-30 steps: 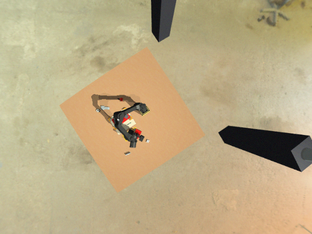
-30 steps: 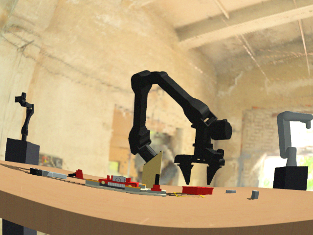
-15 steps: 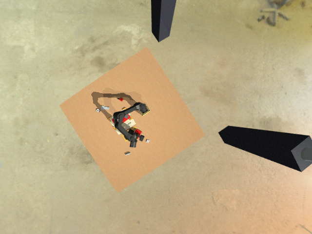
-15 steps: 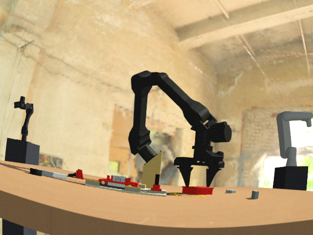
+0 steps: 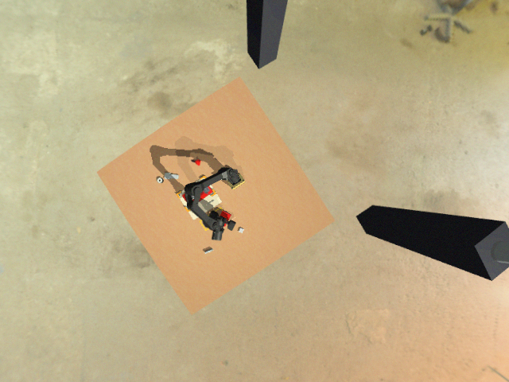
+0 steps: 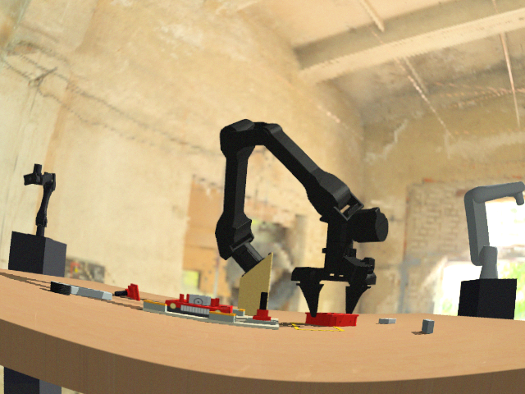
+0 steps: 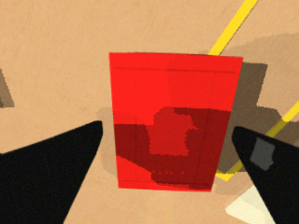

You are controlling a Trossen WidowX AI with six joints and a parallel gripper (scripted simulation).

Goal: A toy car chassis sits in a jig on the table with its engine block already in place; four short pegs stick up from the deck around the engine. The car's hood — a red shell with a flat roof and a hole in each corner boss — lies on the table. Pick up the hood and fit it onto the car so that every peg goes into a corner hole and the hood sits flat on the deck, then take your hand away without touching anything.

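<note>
Now: gripper tip right at the red hood. Round my gripper tip: grey engine block (25 cm to the right, 10 cm ahead, 1 cm above); cream jig (24 cm to the right, 8 cm ahead, 1 cm below).
</note>
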